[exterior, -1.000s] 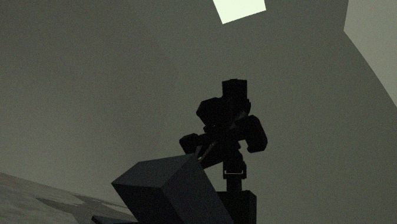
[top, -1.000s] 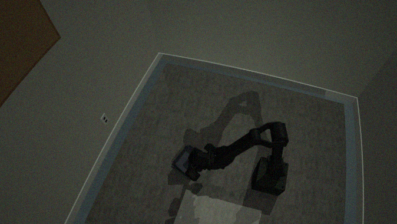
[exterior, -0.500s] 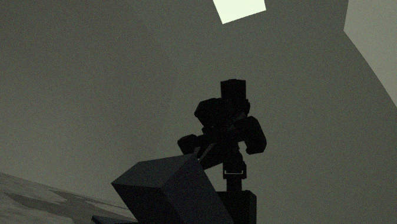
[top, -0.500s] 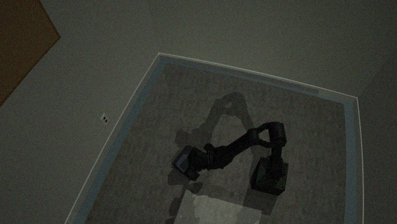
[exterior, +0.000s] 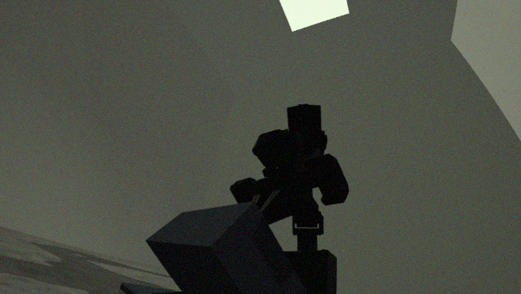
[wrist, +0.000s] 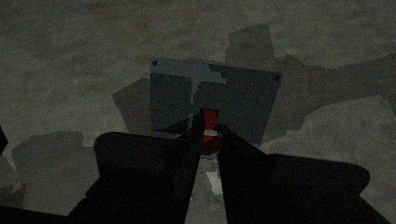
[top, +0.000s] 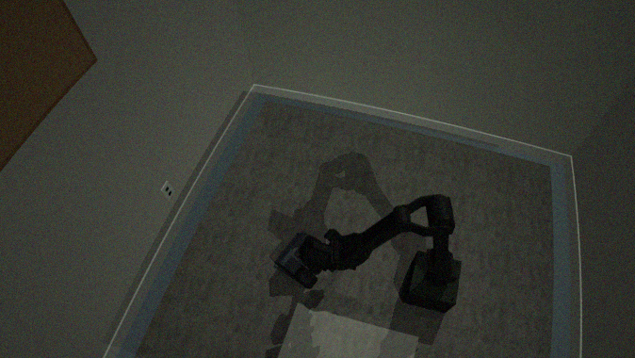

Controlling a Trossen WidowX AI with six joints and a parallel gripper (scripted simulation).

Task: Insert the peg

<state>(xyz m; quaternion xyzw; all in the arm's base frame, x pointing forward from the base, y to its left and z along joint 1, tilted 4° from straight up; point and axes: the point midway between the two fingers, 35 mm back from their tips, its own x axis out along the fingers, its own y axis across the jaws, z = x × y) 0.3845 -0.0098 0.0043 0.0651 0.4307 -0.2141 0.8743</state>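
Right now the sloped panel is 3 cm ahead of my gripper tip, 1 cm to the right of it and 5 cm below it. From my gripper tip the other things lie so: red peg right at my gripper tip.
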